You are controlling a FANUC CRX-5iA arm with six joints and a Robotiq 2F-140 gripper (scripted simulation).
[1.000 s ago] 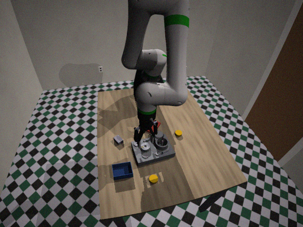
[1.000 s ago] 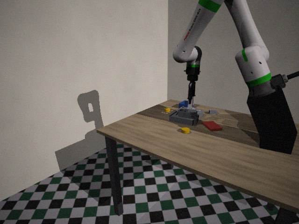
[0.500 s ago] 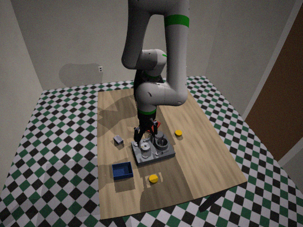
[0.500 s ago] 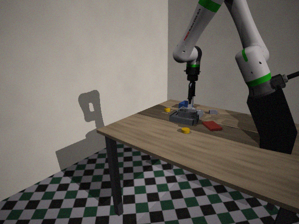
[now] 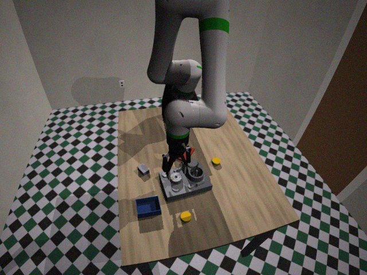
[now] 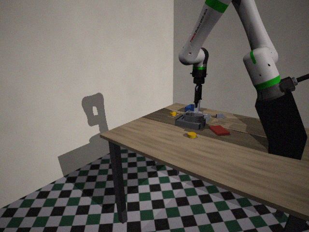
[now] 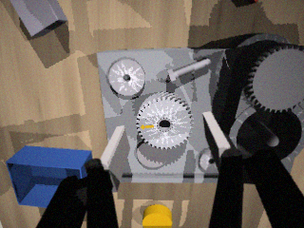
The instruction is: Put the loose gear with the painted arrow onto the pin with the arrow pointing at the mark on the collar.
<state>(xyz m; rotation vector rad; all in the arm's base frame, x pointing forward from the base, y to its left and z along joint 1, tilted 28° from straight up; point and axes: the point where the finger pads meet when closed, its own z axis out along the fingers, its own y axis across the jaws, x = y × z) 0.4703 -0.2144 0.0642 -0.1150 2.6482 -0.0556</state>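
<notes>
Now: hand 5 cm above the gear. From my hand the other things lie so: small grey block 14 cm behind, 14 cm to the right, 9 cm below; then blue bin 9 cm ahead, 18 cm to the right, 9 cm below; then grey bolt 5 cm behind, 2 cm to the left, 6 cm below.
</notes>
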